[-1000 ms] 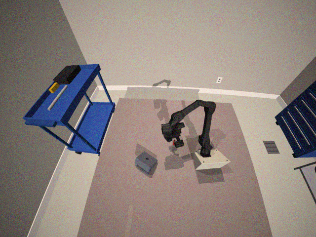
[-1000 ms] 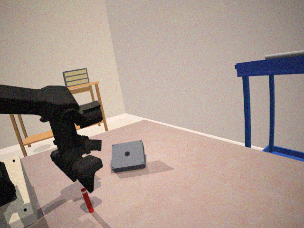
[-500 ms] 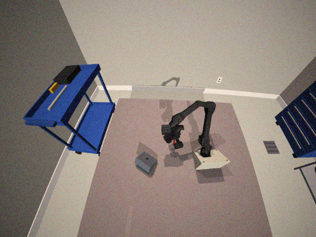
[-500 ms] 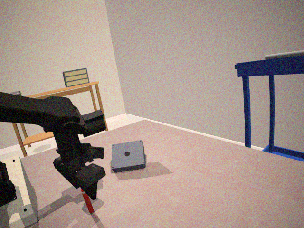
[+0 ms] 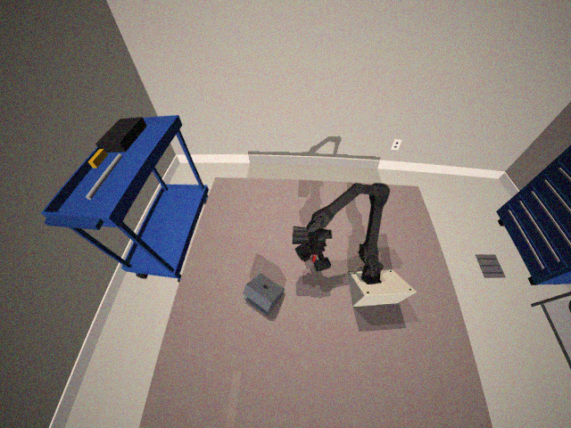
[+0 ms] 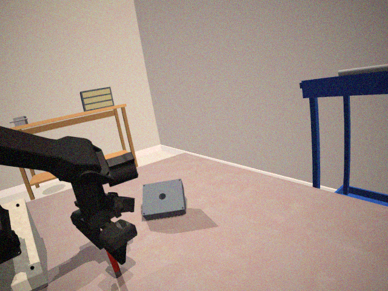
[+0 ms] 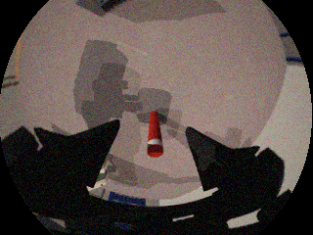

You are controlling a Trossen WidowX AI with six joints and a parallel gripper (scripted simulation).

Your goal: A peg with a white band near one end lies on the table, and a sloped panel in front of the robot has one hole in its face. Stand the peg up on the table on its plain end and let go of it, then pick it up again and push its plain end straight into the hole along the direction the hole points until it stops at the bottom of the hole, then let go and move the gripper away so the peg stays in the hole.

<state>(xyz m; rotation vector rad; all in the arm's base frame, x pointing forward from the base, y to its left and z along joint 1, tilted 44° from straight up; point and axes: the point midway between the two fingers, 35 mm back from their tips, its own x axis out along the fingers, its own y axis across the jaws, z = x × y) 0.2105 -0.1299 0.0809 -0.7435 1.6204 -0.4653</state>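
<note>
Right now the sloped grey panel is 230 mm ahead of my gripper tip and 140 mm to the left of it. Also, from my gripper tip: red peg (20 mm above).
</note>
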